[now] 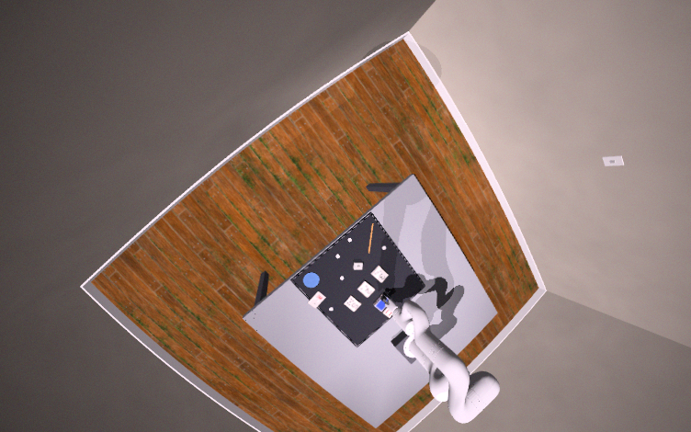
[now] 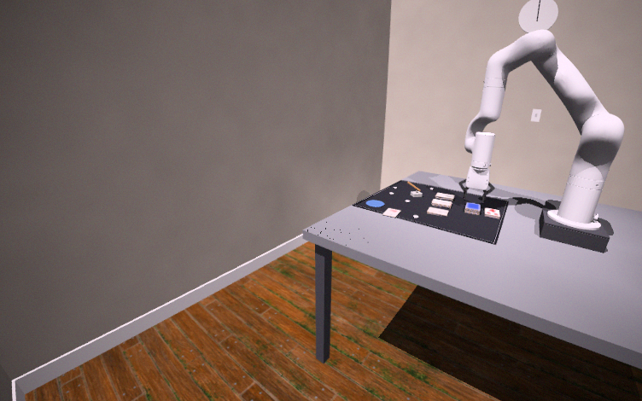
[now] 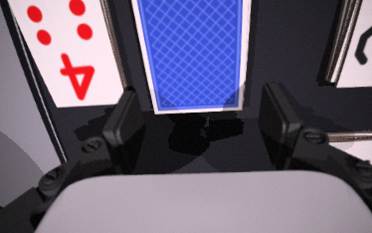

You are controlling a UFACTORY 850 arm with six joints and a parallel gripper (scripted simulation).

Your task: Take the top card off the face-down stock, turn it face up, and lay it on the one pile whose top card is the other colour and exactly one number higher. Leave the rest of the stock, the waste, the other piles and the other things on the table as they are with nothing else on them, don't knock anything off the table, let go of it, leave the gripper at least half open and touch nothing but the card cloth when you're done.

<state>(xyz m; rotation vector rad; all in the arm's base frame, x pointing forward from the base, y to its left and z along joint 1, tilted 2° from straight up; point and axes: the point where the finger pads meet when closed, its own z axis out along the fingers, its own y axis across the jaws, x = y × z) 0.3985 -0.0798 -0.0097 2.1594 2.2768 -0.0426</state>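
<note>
My gripper is now 30 mm to the right of the red 4 card and 30 mm above it. From my hand the other things lie so: black card cloth: 170 mm ahead, 20 mm to the left, 70 mm below; then red 4: 90 mm behind, 30 mm to the left, 40 mm below; then black 2: 140 mm ahead, 30 mm to the left, 40 mm below.
</note>
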